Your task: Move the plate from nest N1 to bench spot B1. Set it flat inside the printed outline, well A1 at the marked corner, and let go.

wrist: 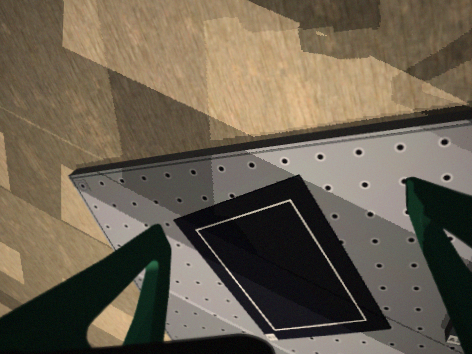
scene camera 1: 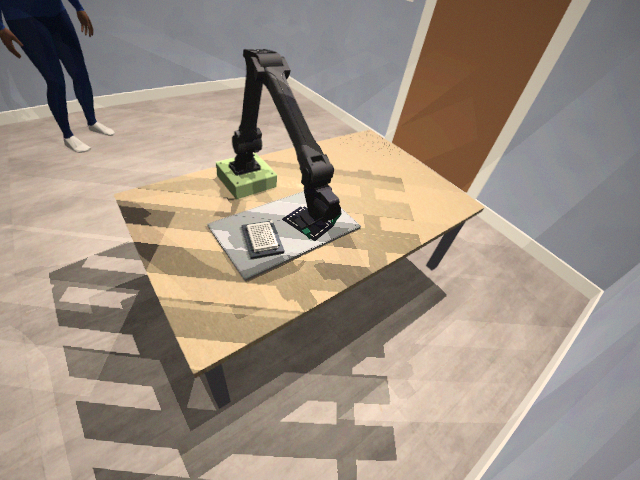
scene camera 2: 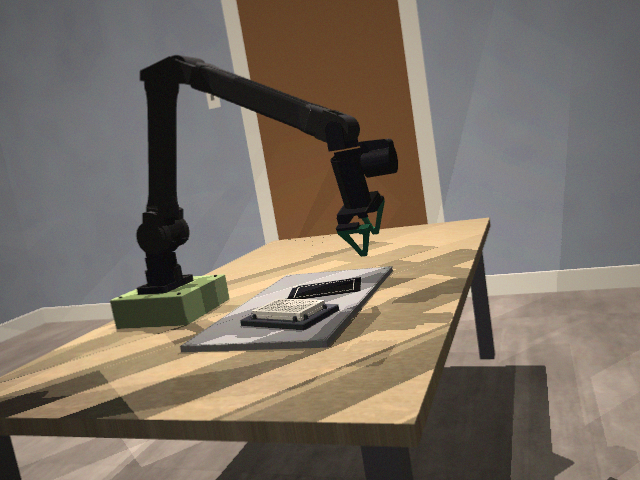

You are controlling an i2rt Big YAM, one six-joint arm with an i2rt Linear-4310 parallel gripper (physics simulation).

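Places are measured from the arm's base along level axes (x right, y ahead, z up), in centimetres.
Pixels of known places: gripper, fingertip midpoint: [wrist: 280, 215] [scene camera 1: 320, 231] [scene camera 2: 370, 244]; arm's base, link origin: [scene camera 1: 244, 167] [scene camera 2: 166, 287].
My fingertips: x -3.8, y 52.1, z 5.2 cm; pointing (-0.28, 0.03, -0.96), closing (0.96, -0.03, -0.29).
For each thing: its top centre in the pictures, then the offset to it from my fingertips. "spot": a spot on its surface instead. Level surfaces: height alone.
- cream well plate, top centre: [scene camera 2: 287, 305] [scene camera 1: 262, 234] dx +14.7, dy -14.3, dz -8.1 cm
- dark nest, top centre: [scene camera 2: 288, 307] [scene camera 1: 262, 235] dx +14.7, dy -14.3, dz -8.5 cm
- black patch, surface spot: [wrist: 280, 265] [scene camera 2: 329, 288] spot: dx -5.7, dy -13.5, dz -10.5 cm
- grey perforated board, top centre: [wrist: 384, 299] [scene camera 2: 301, 299] [scene camera 1: 287, 224] dx +2.4, dy -17.2, dz -10.7 cm
- wooden table, surface height: dz -12.0 cm
A cream well plate [scene camera 1: 262, 236] [scene camera 2: 288, 308] sits flat in the dark nest [scene camera 1: 279, 252] [scene camera 2: 276, 325] on the grey board. Bench spot B1 is a black patch [scene camera 1: 293, 220] [scene camera 2: 330, 287] [wrist: 280, 265] with a thin white outline; no plate is on it. My gripper [scene camera 1: 320, 225] [scene camera 2: 370, 243] [wrist: 280, 215] is open with its green fingers wide apart and nothing between them. It hangs well above the board, over the B1 side, away from the plate. The arm covers part of B1 in scene camera 1. The plate does not show in the wrist view.
The grey perforated board [scene camera 1: 227, 235] [scene camera 2: 217, 339] [wrist: 350, 172] lies on the wooden table [scene camera 1: 206, 320] [scene camera 2: 258, 397] [wrist: 165, 120]. The arm stands on a green base block [scene camera 1: 254, 183] [scene camera 2: 149, 312] behind the board. A person [scene camera 1: 56, 67] stands beyond the table.
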